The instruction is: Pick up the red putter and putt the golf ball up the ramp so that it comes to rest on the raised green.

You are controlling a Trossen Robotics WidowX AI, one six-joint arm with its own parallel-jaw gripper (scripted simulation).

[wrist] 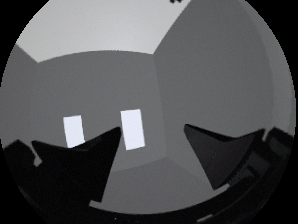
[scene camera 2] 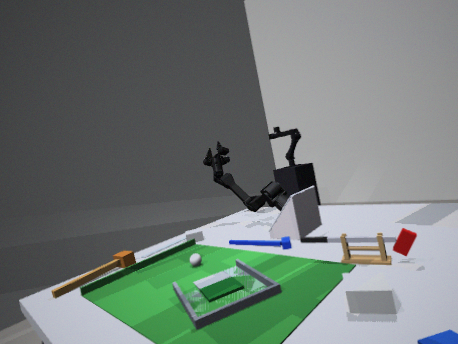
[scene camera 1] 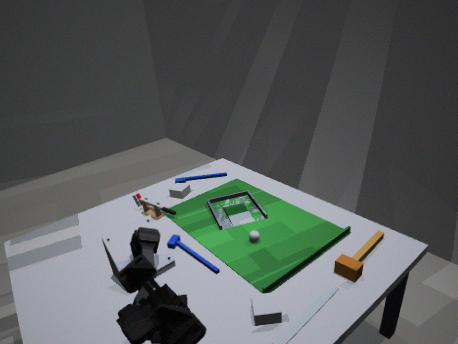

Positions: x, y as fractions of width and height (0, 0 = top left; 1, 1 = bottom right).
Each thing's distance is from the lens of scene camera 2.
wooden mallet (scene camera 2: 0.27, 0.75): 1.27 m
wooden rack (scene camera 2: 0.76, 0.75): 0.89 m
green mat (scene camera 2: 0.32, 0.87): 0.91 m
The marked spots on the wooden mallet and the wooden rack are 0.85 m apart.
